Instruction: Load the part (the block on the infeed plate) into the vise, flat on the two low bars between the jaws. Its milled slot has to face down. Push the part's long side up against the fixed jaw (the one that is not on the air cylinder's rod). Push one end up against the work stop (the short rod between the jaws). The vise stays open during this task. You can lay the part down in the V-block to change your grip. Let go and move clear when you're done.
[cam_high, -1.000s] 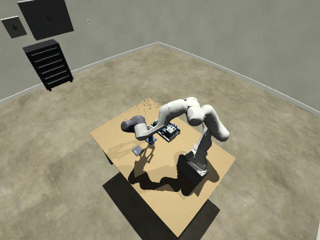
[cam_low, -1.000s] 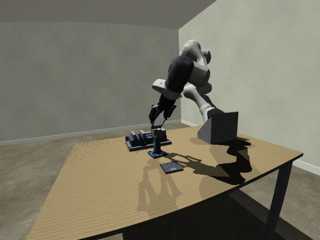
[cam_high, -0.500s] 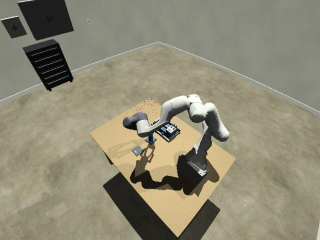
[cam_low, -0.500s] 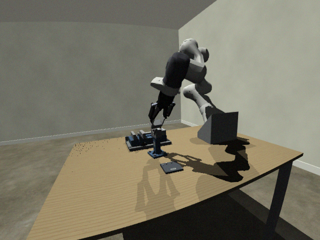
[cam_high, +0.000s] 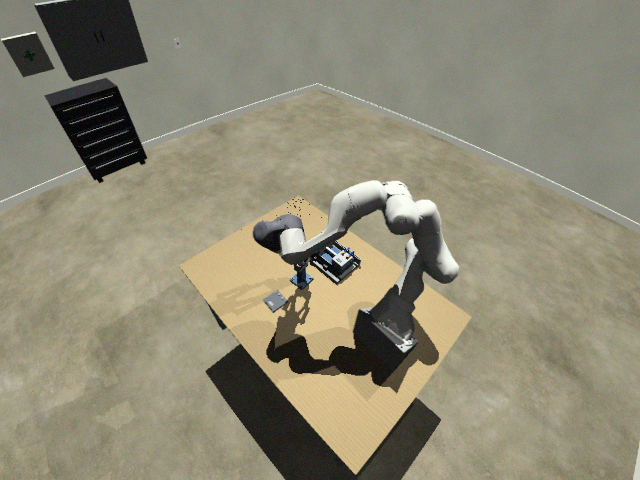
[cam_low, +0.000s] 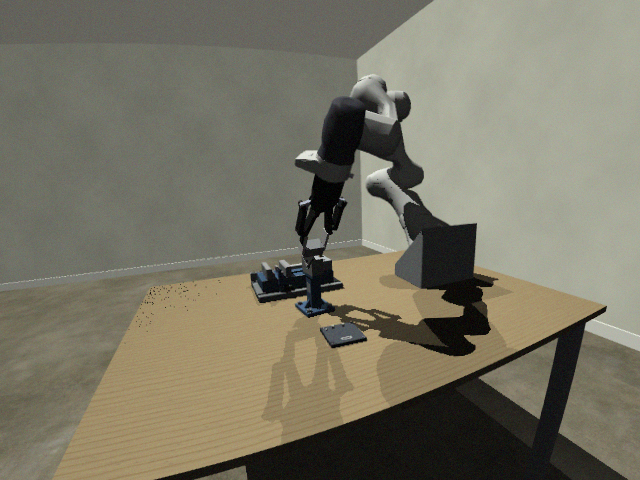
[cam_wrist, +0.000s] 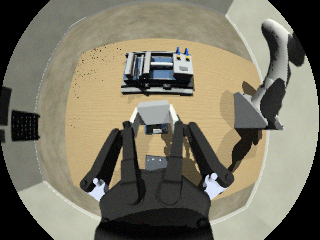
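Right now my hand is 20 mm to the left of the part and 30 mm above it.
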